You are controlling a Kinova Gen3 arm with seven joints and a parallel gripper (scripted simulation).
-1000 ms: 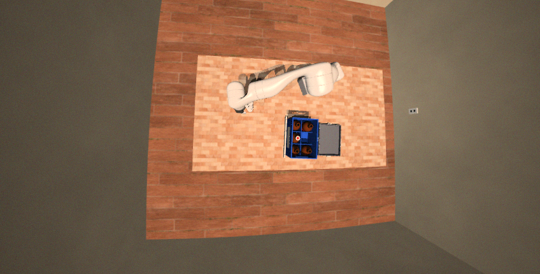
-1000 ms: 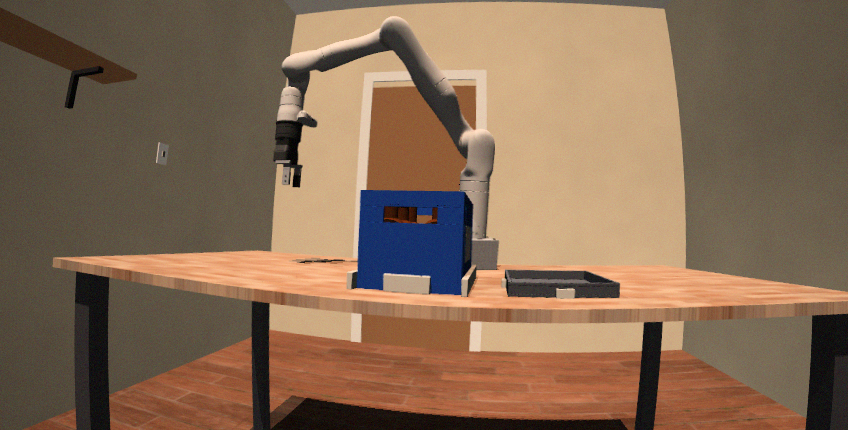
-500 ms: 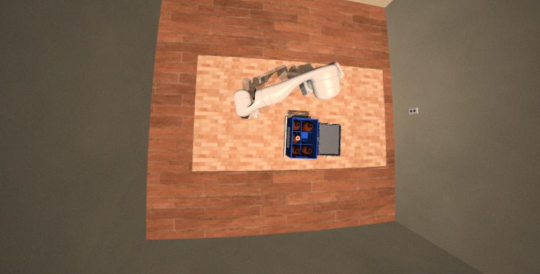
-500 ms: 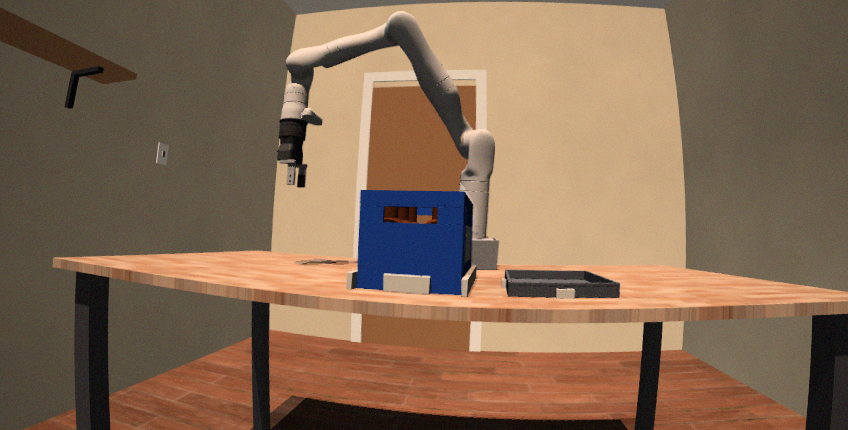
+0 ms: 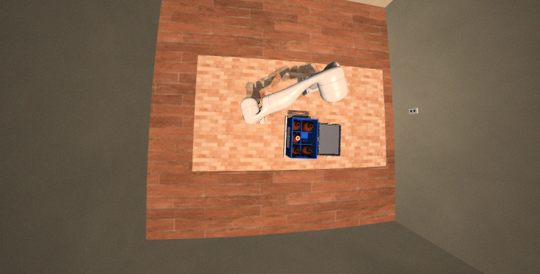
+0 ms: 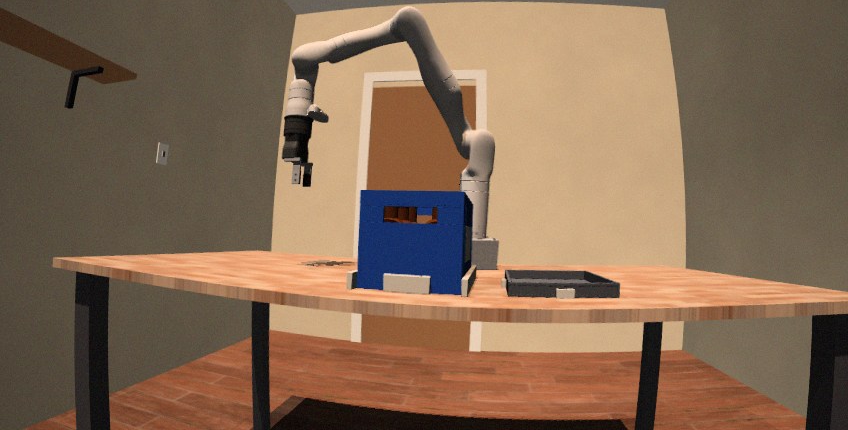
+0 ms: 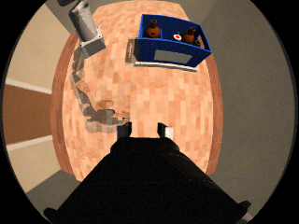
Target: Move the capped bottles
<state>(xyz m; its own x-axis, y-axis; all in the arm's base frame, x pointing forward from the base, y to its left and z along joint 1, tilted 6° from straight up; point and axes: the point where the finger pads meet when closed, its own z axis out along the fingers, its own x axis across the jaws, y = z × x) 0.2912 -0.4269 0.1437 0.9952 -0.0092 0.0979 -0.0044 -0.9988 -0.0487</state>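
Right now the glass bottle is 30 cm to the left of my hand, 14 cm below it and 11 cm ahead of it. From my hand the other things lie so: blue crate 35 cm to the left, 15 cm below, 11 cm ahead; then grey tray 61 cm to the left, 22 cm below, 11 cm ahead.
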